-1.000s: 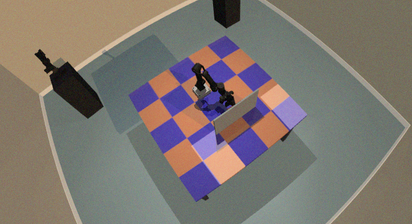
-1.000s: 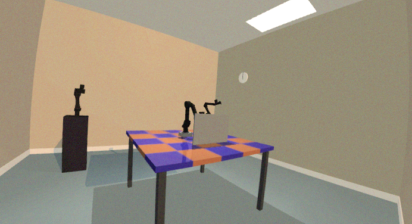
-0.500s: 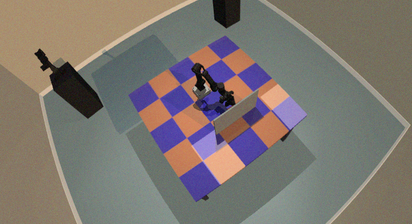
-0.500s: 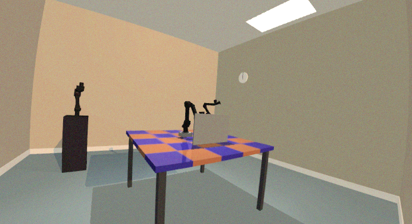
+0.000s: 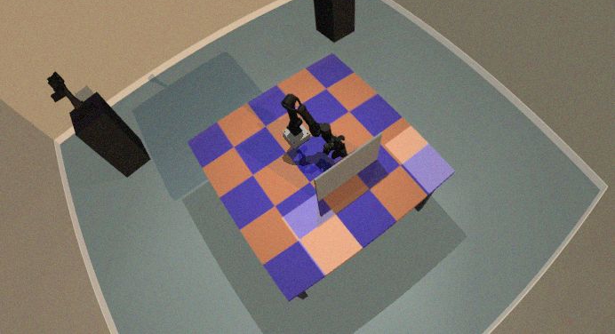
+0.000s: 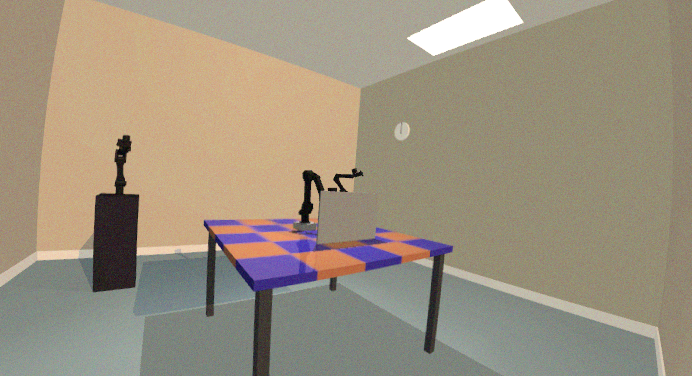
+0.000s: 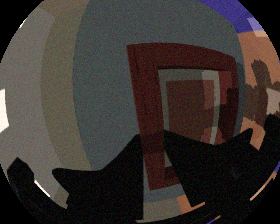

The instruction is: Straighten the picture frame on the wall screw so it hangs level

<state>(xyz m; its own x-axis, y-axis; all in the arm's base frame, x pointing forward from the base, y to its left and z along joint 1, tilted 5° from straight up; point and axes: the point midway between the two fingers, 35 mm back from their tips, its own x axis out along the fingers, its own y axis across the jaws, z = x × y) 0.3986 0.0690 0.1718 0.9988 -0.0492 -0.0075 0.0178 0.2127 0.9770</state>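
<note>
The picture frame lies 10 mm ahead of my gripper tip, 10 mm to the right of it and 50 mm below it. The rest, counted from my gripper tip: grey wall panel 20 mm ahead, 10 mm to the right, 70 mm below.
</note>
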